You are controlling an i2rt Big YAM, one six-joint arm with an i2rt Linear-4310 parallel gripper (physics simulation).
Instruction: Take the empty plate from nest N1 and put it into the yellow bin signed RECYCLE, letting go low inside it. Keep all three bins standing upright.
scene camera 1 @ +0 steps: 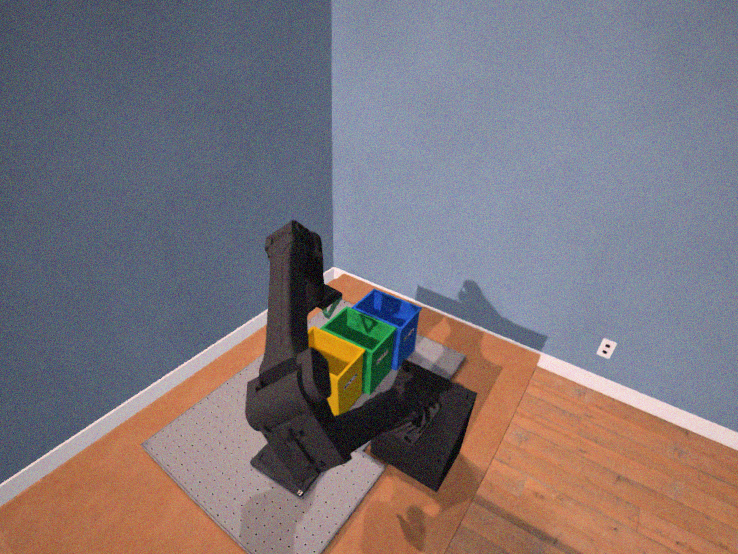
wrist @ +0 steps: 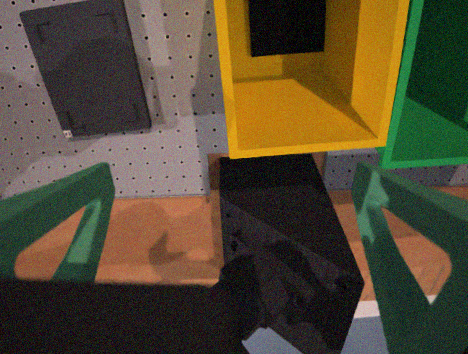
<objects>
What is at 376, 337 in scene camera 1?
A green bin.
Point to a yellow bin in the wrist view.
342, 98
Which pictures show the blue bin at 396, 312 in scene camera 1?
Scene camera 1 only.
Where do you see a yellow bin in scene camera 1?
At 345, 359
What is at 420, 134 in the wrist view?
A green bin.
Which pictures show my gripper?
Scene camera 1 and the wrist view: all of them.
</objects>
